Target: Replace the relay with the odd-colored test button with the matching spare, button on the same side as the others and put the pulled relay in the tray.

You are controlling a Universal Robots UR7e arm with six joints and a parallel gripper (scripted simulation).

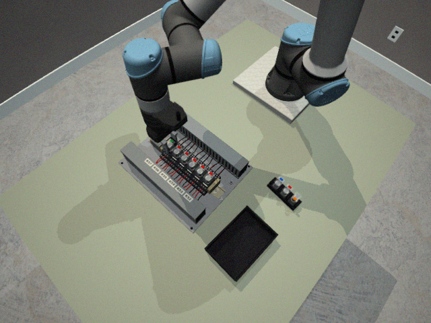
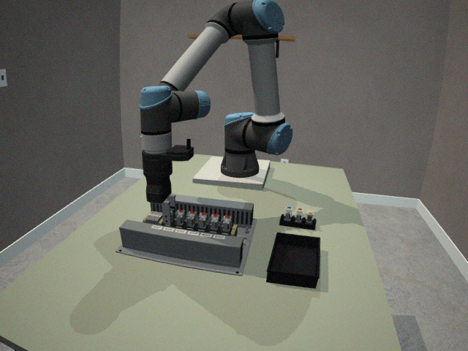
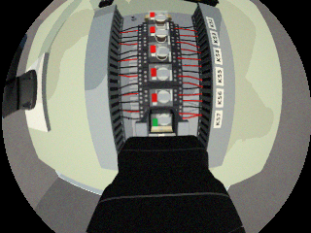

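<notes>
Now: the green-button relay 1 cm below my hand. Round my hand: black tray 34 cm to the left, 4 cm below, 2 cm ahead; blue-button relay 29 cm to the left, 17 cm behind, 3 cm below; black spare holder 32 cm to the left, 18 cm behind, 5 cm below.
</notes>
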